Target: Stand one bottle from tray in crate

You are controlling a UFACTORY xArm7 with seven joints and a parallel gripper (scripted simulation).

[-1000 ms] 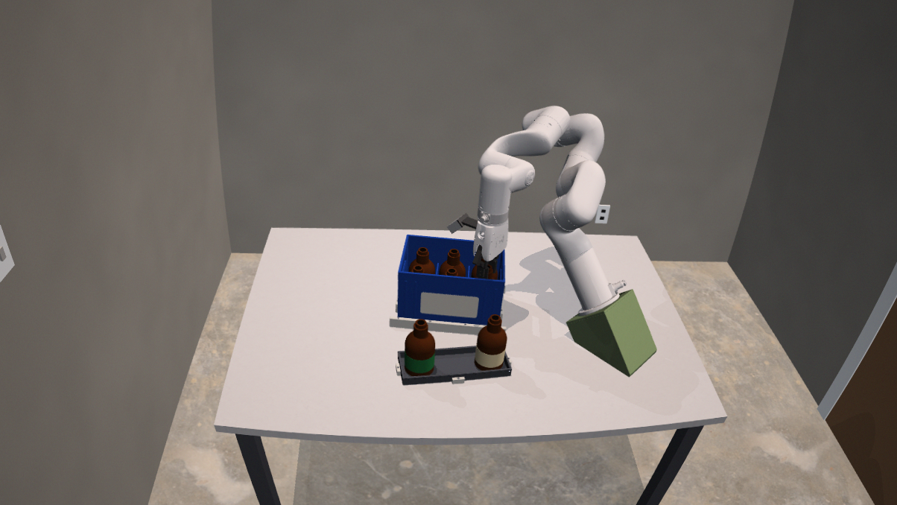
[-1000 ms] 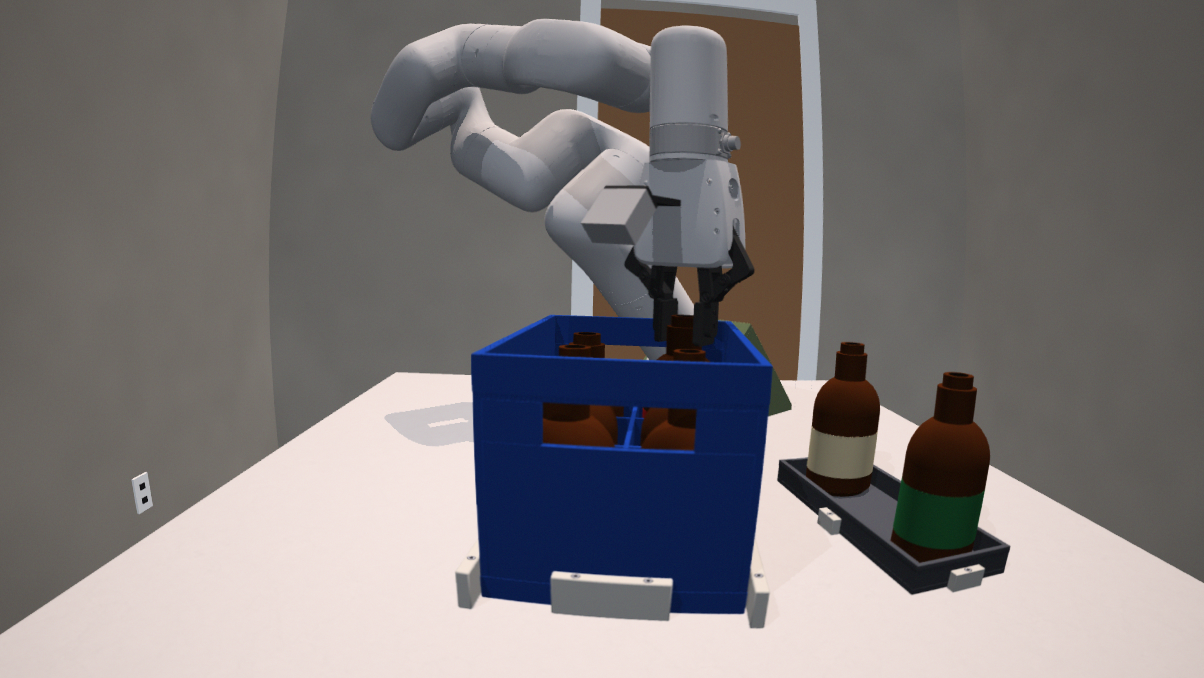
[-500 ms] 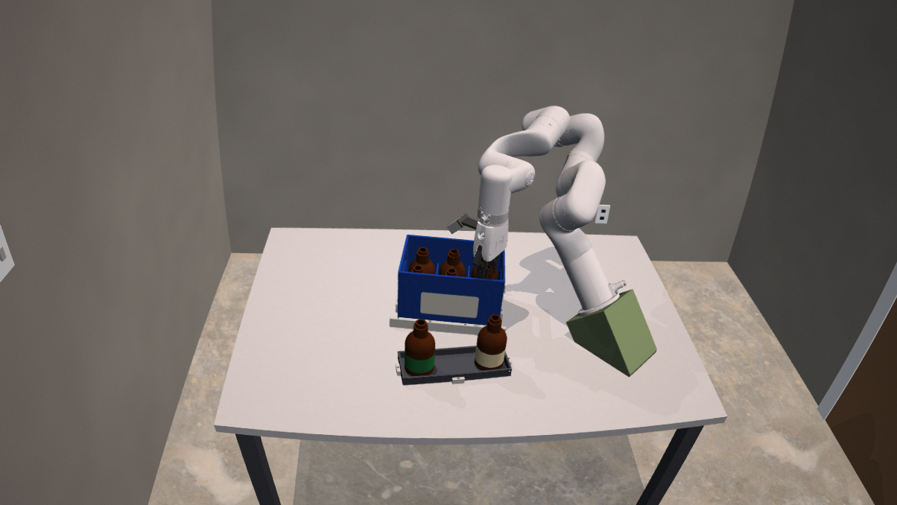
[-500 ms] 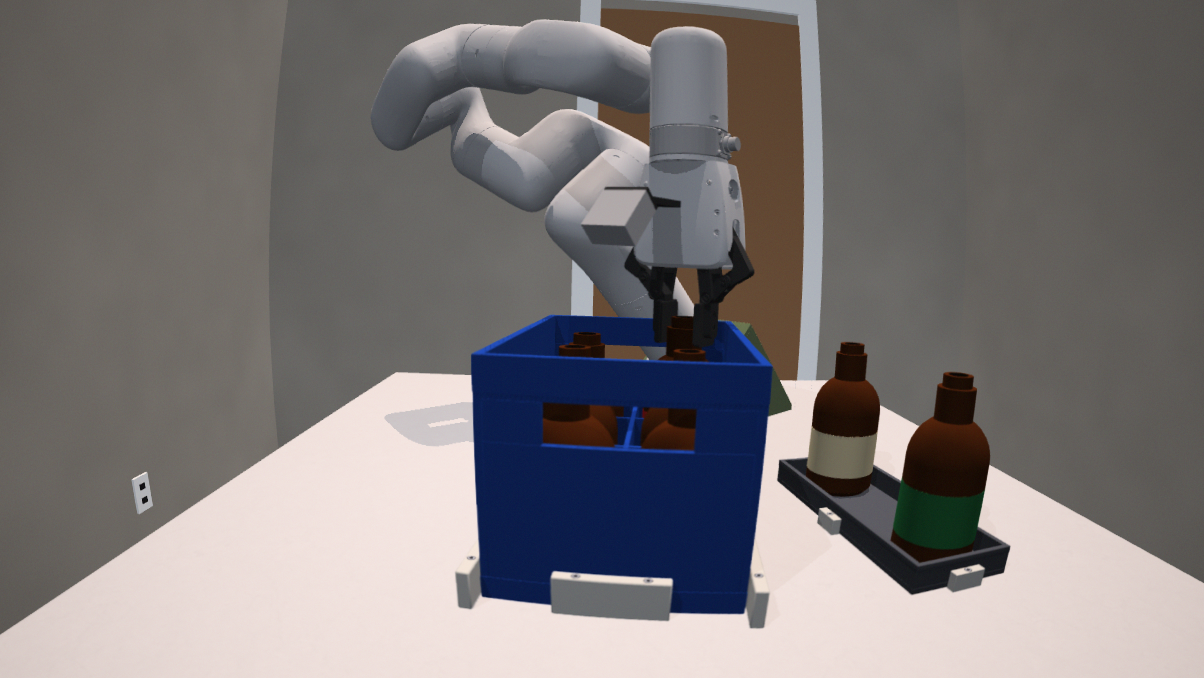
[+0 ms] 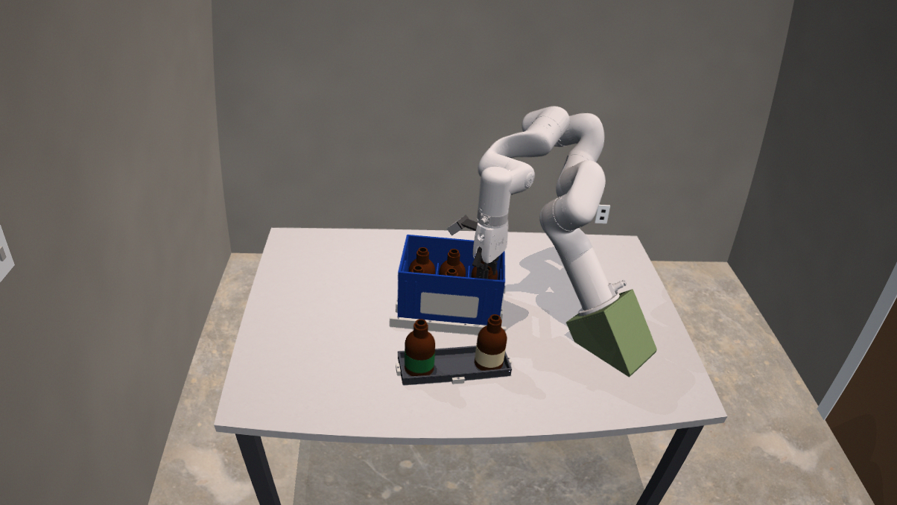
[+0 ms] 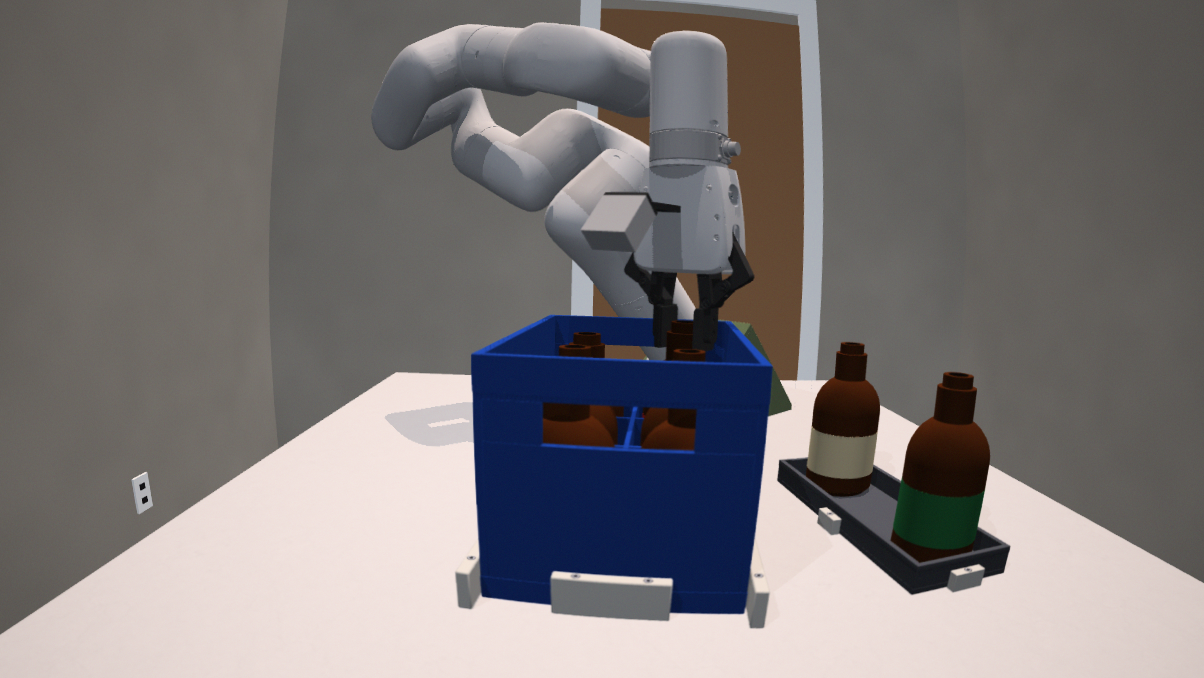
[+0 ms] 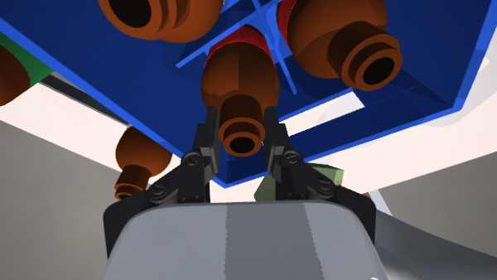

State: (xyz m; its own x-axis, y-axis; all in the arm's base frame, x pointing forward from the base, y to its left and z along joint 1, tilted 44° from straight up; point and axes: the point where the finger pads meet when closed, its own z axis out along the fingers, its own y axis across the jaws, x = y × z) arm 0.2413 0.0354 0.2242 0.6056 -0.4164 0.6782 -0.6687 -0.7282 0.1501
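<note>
My hand is 7 cm above the red-labelled bottle. Round my hand: blue crate: 7 cm ahead, 7 cm to the right, 9 cm below; then dark tray: 12 cm ahead, 17 cm to the left, 16 cm below.
</note>
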